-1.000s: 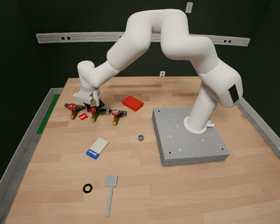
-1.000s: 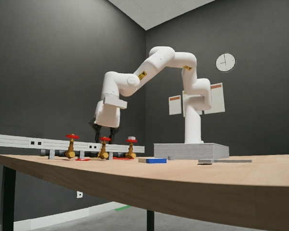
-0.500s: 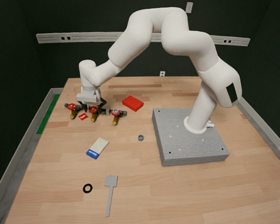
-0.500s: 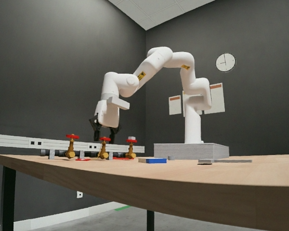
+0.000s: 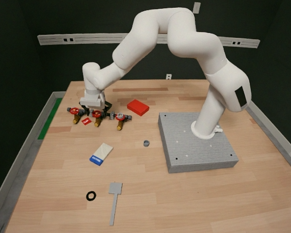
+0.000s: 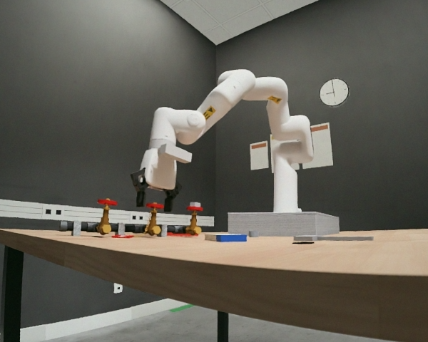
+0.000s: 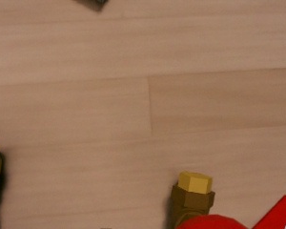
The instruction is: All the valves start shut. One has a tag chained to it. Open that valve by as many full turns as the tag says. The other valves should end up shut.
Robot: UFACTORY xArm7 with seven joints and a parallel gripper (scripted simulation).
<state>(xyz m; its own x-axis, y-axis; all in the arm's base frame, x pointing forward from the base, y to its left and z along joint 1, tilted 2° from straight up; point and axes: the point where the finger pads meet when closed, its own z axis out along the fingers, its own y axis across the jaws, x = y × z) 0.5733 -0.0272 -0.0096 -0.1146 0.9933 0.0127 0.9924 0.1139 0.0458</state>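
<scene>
Now: the red tag 80 mm ahead of my hand, 20 mm to the right of it and 80 mm below it. The rest, counted from my hand: blue box 80 mm behind, 200 mm to the left, 80 mm below; then red block 200 mm behind, 170 mm to the right, 70 mm below; then grey cap 130 mm behind, 10 mm to the left, 10 mm above.
</scene>
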